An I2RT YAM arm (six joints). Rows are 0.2 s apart.
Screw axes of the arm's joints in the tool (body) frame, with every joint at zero. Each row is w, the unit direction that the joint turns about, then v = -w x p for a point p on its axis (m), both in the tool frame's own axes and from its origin. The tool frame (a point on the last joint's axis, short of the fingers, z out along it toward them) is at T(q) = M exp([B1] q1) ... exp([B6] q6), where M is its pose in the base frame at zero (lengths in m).
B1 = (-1, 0, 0, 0, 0.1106, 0)
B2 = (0, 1, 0, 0.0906, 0, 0.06)
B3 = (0, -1, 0, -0.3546, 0, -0.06)
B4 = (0, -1, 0, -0.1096, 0, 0)
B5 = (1, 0, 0, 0, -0.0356, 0)
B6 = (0, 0, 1, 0, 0, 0)
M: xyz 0.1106 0 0.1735 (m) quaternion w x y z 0.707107 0 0.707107 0
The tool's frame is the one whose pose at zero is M.
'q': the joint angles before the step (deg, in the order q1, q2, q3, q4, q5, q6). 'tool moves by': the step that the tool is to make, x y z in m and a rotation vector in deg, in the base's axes. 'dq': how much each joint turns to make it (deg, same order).
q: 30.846 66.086 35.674 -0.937 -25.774 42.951
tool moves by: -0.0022 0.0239 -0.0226 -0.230 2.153 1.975
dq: 5.096 5.636 -1.738 6.594 2.132 2.737
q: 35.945 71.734 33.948 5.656 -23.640 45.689
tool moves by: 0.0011 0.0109 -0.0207 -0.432 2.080 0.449
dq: 1.850 4.906 -1.425 5.060 0.689 1.651
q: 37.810 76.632 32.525 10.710 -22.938 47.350
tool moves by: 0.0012 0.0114 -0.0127 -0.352 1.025 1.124
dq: 1.769 4.180 0.071 3.368 0.333 0.719
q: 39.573 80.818 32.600 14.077 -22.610 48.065
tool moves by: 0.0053 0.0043 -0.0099 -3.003 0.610 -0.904
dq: 0.227 3.233 1.165 -0.678 2.037 -0.975
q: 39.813 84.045 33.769 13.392 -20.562 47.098
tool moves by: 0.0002 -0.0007 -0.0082 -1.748 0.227 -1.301
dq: 0.082 1.297 -0.574 0.539 1.826 -0.112
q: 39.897 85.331 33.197 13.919 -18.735 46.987
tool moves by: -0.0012 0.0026 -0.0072 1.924 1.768 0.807
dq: 0.326 1.697 -0.882 3.097 -1.985 1.872
